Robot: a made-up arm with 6 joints.
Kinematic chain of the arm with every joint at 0, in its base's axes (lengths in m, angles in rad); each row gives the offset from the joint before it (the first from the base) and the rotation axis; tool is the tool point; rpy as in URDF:
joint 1: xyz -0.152 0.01 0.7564 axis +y
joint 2: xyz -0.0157 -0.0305 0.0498 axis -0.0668 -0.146 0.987
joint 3: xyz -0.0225 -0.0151 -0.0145 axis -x
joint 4: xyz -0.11 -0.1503 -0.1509 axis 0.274 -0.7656 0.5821
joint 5: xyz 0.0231 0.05 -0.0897 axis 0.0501 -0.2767 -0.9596
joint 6: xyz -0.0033 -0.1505 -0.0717 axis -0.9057 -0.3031 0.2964
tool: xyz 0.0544 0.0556 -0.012 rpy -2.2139 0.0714 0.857
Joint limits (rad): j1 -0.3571..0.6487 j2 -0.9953..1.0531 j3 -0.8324..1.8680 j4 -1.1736..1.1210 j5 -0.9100..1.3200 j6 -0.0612..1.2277
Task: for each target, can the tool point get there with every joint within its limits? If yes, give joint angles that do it. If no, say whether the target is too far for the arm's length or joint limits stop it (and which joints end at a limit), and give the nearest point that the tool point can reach.
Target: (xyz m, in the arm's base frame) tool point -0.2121 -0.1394 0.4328
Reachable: yes | joints -0.2157 -0.4246 -0.0804 0.0624 -0.3228 0.0656
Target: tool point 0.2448 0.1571 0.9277
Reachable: no: joint limits stop it (at a limit: joint 2, joint 3, joint 6) | nearest point 0.1220 -0.0865 0.8747 | short by 0.278 m
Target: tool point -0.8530 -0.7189 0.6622
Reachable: no: too far | nearest point -0.5285 -0.3824 0.7197 | short by 0.471 m
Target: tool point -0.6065 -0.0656 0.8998
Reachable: yes | joints 0.5073 -0.7179 0.4804 -0.8486 1.0423 1.0651
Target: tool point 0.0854 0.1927 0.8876
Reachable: no: joint limits stop it (at a limit: joint 1, joint 3, joint 4, joint 5, joint 6) | nearest point -0.0270 0.0772 0.6936 | short by 0.252 m
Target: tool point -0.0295 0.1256 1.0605
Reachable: no: joint limits stop it (at a limit: joint 1, joint 2, joint 3, joint 4, joint 6) | nearest point -0.0474 -0.0703 0.9969 | short by 0.207 m
